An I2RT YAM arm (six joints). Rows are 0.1 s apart.
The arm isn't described. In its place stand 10 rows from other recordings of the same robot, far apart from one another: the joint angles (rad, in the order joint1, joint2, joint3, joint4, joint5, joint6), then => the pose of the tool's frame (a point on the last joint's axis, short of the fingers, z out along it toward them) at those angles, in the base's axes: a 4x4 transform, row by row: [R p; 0 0 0 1], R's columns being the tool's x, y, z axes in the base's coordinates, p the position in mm.
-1.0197, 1.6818, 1.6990, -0.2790, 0.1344, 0.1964 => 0.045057 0.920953 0.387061 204.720; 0.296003 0.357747 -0.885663 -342.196; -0.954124 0.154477 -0.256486 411.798; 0 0 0 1
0.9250, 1.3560, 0.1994, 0.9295, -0.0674, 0.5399 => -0.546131 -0.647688 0.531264 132.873; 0.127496 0.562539 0.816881 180.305; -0.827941 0.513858 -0.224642 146.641; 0 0 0 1
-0.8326, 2.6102, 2.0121, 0.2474, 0.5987, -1.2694 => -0.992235 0.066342 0.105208 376.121; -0.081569 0.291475 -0.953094 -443.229; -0.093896 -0.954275 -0.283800 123.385; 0 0 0 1
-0.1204, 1.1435, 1.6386, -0.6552, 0.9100, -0.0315 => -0.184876 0.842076 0.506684 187.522; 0.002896 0.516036 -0.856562 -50.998; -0.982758 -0.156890 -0.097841 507.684; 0 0 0 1
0.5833, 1.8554, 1.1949, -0.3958, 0.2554, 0.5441 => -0.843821 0.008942 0.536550 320.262; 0.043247 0.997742 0.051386 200.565; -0.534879 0.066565 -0.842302 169.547; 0 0 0 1
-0.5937, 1.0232, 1.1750, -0.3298, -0.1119, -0.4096 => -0.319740 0.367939 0.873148 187.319; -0.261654 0.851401 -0.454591 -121.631; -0.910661 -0.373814 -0.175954 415.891; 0 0 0 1
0.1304, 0.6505, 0.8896, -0.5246, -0.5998, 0.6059 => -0.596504 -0.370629 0.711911 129.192; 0.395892 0.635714 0.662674 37.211; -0.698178 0.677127 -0.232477 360.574; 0 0 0 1
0.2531, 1.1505, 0.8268, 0.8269, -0.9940, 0.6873 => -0.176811 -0.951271 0.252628 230.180; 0.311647 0.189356 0.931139 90.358; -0.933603 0.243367 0.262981 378.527; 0 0 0 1
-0.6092, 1.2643, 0.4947, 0.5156, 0.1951, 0.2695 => -0.008202 0.744294 0.667802 212.134; 0.324216 0.633727 -0.702334 -156.427; -0.945947 0.210751 -0.246510 210.437; 0 0 0 1
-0.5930, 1.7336, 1.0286, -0.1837, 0.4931, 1.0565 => 0.327387 0.924345 0.195971 284.713; 0.704186 -0.100392 -0.702882 -212.192; -0.630031 0.368115 -0.683778 179.154; 0 0 0 1
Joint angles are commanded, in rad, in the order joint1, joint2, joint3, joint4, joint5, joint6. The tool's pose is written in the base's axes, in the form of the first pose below.
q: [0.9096 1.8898 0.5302 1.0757 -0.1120 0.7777]
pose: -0.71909 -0.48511 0.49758 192.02; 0.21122 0.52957 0.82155 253.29; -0.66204 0.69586 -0.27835 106.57; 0 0 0 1
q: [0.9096 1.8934 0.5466 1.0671 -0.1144 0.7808]
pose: -0.71973 -0.48552 0.49625 194.36; 0.21366 0.52520 0.82372 256.43; -0.66056 0.69888 -0.27426 108.14; 0 0 0 1
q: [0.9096 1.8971 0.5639 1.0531 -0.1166 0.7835]
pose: -0.72197 -0.48418 0.49430 196.73; 0.21358 0.52355 0.82479 259.60; -0.65814 0.70104 -0.27457 109.34; 0 0 0 1
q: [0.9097 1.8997 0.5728 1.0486 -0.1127 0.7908]
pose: -0.72340 -0.47837 0.49785 198.12; 0.22054 0.52319 0.82318 261.22; -0.65425 0.70529 -0.27298 110.04; 0 0 0 1
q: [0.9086 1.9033 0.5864 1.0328 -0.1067 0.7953]
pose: -0.72548 -0.46991 0.50286 200.40; 0.22423 0.52940 0.81821 263.21; -0.65069 0.70635 -0.27870 110.30; 0 0 0 1
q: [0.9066 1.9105 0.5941 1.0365 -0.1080 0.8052]
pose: -0.72844 -0.46395 0.50411 202.14; 0.23228 0.52498 0.81880 264.44; -0.64453 0.71355 -0.27465 110.18; 0 0 0 1
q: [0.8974 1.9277 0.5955 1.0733 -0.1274 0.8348]
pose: -0.73863 -0.45361 0.49865 204.83; 0.25296 0.49915 0.82877 263.99; -0.62484 0.73830 -0.25394 109.00; 0 0 0 1
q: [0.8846 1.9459 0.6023 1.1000 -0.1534 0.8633]
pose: -0.75180 -0.44184 0.48946 208.89; 0.26740 0.47422 0.83882 263.65; -0.60274 0.76151 -0.23837 107.62; 0 0 0 1
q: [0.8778 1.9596 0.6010 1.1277 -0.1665 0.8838]
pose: -0.75900 -0.43351 0.48579 210.46; 0.27947 0.45697 0.84444 262.68; -0.58806 0.77669 -0.22569 105.96; 0 0 0 1
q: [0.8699 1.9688 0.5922 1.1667 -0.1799 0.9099]
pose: -0.76518 -0.42475 0.48382 211.24; 0.29756 0.43308 0.85082 260.22; -0.57092 0.79500 -0.20500 105.33; 0 0 0 1
